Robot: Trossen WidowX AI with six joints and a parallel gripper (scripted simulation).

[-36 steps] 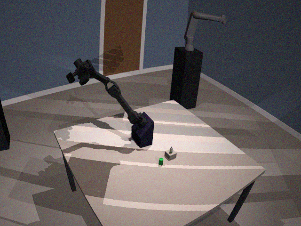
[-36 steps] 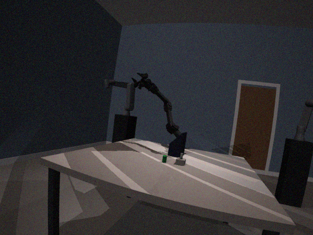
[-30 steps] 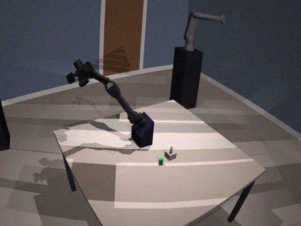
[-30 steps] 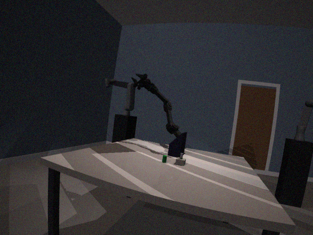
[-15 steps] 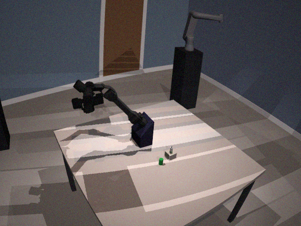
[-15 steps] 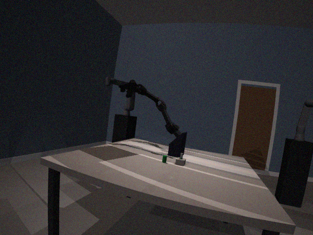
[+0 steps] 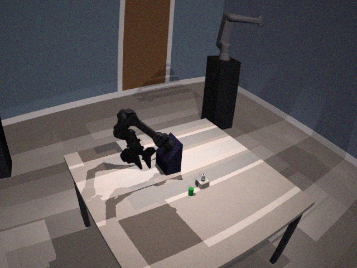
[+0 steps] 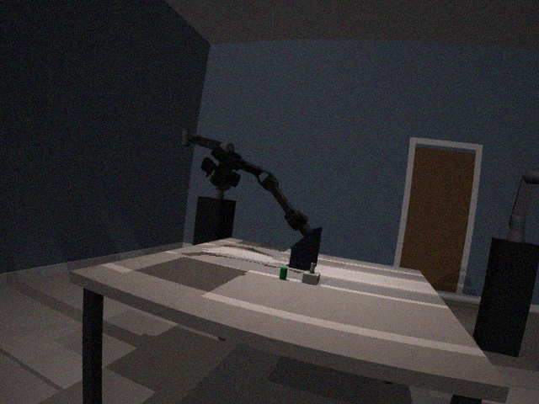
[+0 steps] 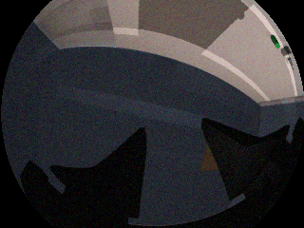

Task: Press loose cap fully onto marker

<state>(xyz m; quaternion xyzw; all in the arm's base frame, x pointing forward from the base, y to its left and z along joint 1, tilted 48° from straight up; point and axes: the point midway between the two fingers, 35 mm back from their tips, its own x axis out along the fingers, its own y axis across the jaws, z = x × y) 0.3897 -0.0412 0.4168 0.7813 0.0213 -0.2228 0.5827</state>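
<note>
Now: the green cap 13 cm behind my gripper tip, 33 cm to the left of it and 36 cm below it. From my gripper tip the other things lie so: grey holder block 18 cm behind, 44 cm to the left, 36 cm below.
</note>
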